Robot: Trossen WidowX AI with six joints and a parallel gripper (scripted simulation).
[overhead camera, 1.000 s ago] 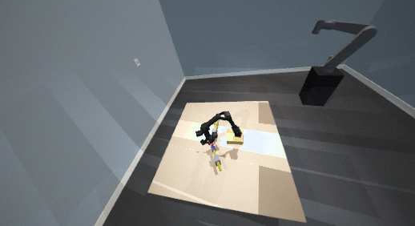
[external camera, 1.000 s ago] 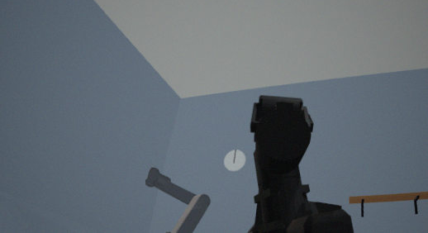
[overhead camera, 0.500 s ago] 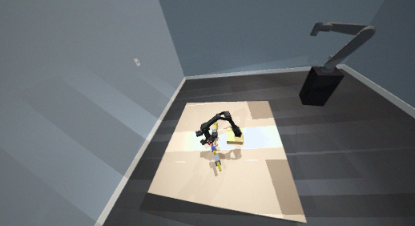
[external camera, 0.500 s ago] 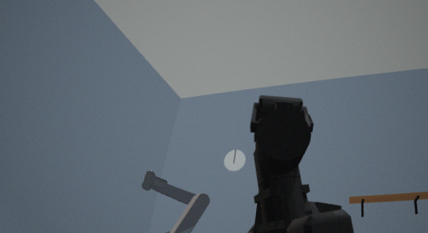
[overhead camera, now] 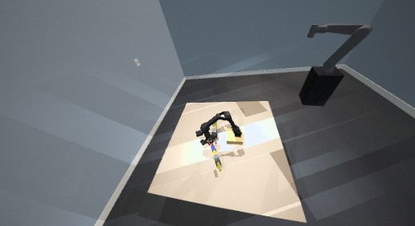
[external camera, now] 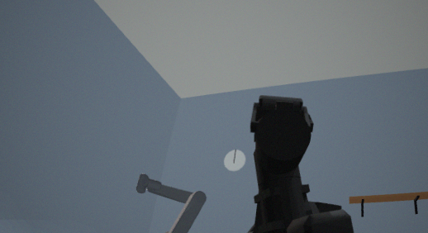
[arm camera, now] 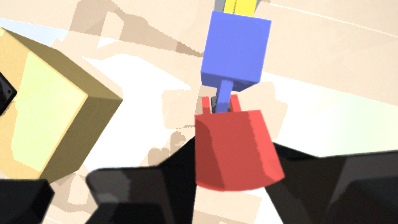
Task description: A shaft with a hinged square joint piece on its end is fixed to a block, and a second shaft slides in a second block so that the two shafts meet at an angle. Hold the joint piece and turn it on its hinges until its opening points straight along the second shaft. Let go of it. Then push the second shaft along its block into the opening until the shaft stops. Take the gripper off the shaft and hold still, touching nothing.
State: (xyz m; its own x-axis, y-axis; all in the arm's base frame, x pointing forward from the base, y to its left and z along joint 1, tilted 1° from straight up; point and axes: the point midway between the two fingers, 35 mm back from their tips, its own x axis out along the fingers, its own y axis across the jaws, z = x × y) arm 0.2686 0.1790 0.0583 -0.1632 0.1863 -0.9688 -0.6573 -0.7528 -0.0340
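Right now my gripper tip is 30 mm below the red joint piece.
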